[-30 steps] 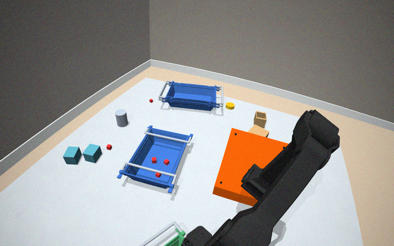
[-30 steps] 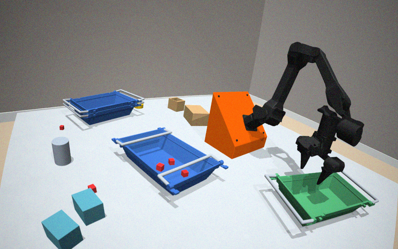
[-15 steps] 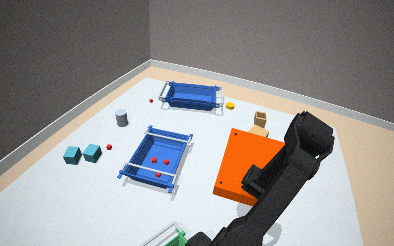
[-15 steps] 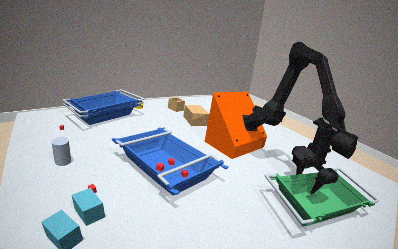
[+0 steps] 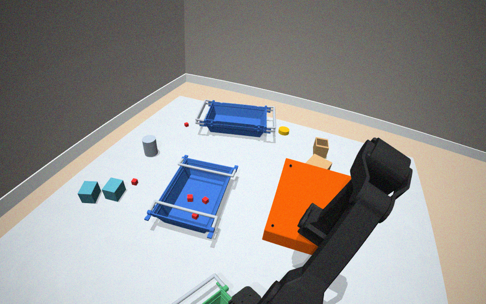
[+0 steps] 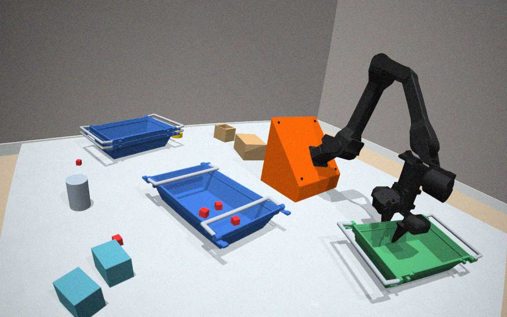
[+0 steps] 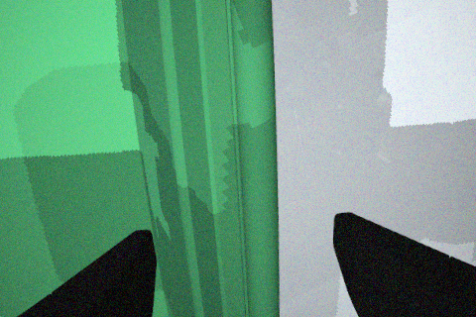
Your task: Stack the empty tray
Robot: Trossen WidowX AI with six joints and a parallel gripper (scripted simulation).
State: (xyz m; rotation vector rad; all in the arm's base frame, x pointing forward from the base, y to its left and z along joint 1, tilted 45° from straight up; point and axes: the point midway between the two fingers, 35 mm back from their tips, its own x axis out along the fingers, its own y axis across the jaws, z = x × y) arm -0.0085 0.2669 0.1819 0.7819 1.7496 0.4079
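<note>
The green tray lies 8 cm to the left of my gripper tip, 3 cm ahead of it and 3 cm above it. From my gripper tip the other things lie so: brown box 77 cm to the right, 9 cm ahead; grey cylinder 67 cm ahead, 37 cm to the right, 2 cm above; yellow disc 82 cm to the right, 28 cm ahead.
</note>
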